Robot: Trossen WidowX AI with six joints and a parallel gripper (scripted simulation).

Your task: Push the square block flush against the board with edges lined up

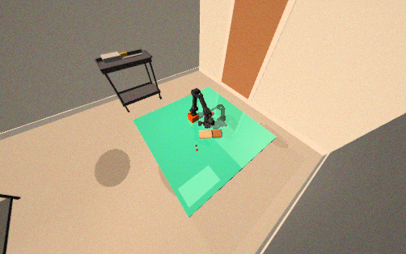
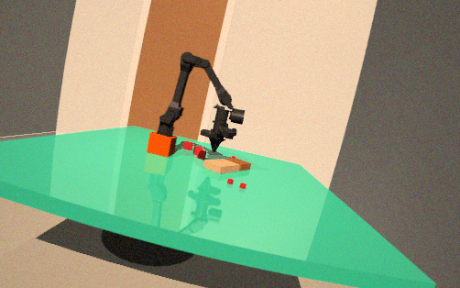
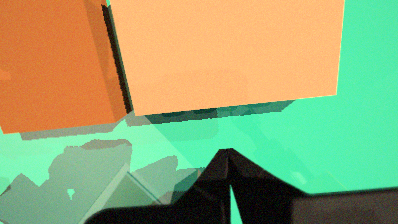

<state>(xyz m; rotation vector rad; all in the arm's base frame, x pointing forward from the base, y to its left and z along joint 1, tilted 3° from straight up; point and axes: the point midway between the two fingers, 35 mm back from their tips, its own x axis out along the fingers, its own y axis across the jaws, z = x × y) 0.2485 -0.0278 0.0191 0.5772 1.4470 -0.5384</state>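
Now: the tan board 50 mm to the right of my gripper tip, 50 mm below it and 50 mm ahead of it. From my gripper tip the other things lie so: square block (140 mm ahead, 50 mm to the left, 50 mm below).
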